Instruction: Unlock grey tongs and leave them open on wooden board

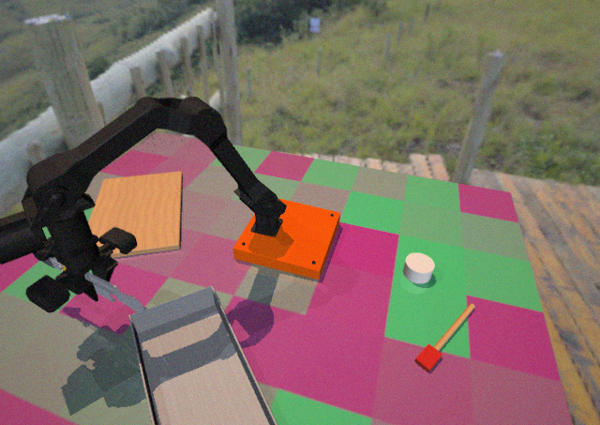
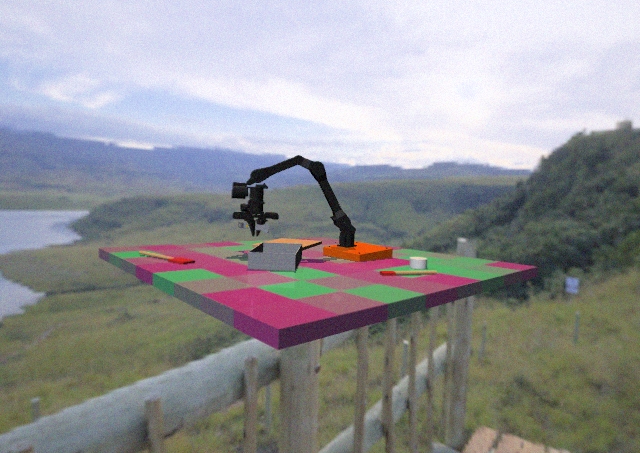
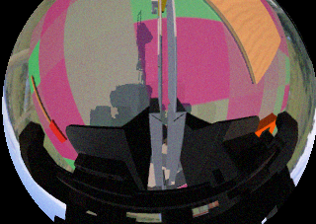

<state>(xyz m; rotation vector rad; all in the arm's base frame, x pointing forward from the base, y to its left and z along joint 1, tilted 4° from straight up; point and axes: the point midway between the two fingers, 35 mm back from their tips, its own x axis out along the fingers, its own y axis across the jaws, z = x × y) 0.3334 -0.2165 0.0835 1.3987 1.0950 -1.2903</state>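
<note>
The wooden board is 330 mm behind my gripper tip, 170 mm to the right of it and 70 mm below it. Round my gripper tip: roasting tin 230 mm to the left, 60 mm ahead, 50 mm below; then red-tipped tool 370 mm ahead, 70 mm below, 20 mm to the right; then white cylinder 590 mm to the left, 320 mm behind, 60 mm below.
</note>
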